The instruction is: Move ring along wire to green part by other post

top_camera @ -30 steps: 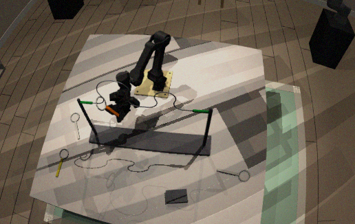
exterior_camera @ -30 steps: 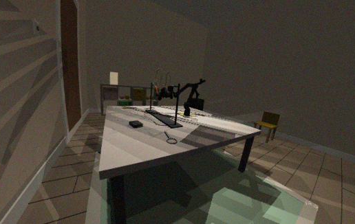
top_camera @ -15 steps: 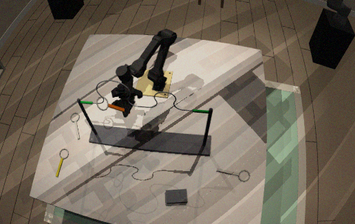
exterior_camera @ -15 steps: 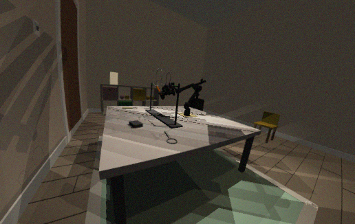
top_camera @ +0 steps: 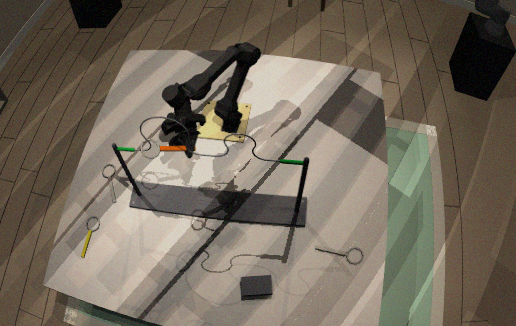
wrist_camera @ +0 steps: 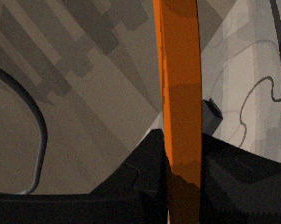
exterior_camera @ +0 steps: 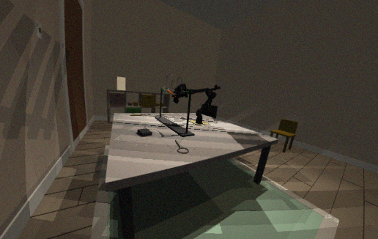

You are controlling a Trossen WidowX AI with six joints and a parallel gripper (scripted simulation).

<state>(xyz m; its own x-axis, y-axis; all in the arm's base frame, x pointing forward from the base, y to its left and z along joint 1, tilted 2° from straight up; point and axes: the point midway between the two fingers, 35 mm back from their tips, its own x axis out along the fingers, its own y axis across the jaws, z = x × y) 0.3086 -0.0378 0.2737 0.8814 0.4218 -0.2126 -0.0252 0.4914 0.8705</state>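
Now: the orange-handled ring 10 mm ahead of my gripper tip, 80 mm to the right of it and 40 mm above it. Round my gripper tip: yellow-handled ring 270 mm ahead, 410 mm to the right, 280 mm below; dark block 280 mm ahead, 260 mm to the left, 270 mm below.
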